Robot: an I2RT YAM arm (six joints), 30 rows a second.
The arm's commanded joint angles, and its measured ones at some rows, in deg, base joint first. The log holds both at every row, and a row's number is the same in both.
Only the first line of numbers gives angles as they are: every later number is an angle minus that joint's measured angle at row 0.
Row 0, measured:
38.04, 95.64, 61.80, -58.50, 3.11, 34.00
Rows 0 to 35, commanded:
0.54, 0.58, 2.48, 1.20, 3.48, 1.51
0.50, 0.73, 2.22, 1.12, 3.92, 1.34
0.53, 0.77, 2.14, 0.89, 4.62, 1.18
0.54, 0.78, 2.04, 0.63, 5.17, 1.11
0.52, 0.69, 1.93, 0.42, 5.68, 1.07
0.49, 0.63, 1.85, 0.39, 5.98, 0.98
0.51, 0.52, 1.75, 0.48, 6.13, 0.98
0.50, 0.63, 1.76, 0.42, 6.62, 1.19
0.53, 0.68, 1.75, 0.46, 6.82, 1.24
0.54, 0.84, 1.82, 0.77, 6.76, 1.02
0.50, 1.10, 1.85, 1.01, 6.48, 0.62
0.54, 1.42, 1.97, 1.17, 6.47, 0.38
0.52, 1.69, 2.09, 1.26, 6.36, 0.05
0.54, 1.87, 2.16, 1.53, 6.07, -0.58
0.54, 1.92, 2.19, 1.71, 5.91, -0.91
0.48, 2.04, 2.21, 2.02, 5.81, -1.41
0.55, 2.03, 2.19, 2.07, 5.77, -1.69
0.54, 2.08, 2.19, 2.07, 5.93, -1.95
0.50, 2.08, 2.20, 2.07, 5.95, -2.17
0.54, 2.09, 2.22, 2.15, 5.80, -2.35
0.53, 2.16, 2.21, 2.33, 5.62, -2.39
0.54, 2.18, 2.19, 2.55, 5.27, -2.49
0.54, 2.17, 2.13, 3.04, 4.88, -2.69
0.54, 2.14, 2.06, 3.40, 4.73, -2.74
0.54, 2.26, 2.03, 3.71, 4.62, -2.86
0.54, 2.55, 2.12, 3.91, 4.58, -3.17
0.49, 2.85, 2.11, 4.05, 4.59, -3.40
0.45, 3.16, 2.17, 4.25, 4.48, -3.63
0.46, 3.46, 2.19, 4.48, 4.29, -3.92
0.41, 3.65, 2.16, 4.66, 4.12, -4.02
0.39, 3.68, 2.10, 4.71, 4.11, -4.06
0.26, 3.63, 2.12, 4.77, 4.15, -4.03
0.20, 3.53, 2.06, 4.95, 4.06, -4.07
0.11, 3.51, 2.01, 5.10, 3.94, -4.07
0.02, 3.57, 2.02, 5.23, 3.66, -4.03
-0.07, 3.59, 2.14, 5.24, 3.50, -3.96
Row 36, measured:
0.11, 3.40, 0.15, 3.72, 3.59, -3.59
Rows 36 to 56, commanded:
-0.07, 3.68, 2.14, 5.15, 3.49, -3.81
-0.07, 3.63, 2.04, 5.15, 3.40, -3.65
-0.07, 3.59, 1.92, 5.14, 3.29, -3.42
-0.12, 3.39, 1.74, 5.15, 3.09, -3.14
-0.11, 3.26, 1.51, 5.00, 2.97, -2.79
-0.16, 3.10, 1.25, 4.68, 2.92, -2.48
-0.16, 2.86, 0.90, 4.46, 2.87, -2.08
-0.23, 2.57, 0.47, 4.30, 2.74, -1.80
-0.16, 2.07, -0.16, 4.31, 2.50, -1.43
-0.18, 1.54, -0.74, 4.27, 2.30, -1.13
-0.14, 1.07, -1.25, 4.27, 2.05, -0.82
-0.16, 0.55, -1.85, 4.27, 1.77, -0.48
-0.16, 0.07, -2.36, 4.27, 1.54, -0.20
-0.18, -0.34, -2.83, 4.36, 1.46, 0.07
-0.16, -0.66, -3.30, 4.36, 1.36, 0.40
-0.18, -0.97, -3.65, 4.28, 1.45, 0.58
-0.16, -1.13, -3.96, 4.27, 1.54, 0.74
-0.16, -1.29, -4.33, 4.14, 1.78, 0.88
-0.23, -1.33, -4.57, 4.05, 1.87, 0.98
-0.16, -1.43, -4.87, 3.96, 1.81, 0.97
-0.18, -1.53, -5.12, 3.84, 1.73, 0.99
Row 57, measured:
0.05, 0.00, -3.87, 4.09, 1.78, -0.31
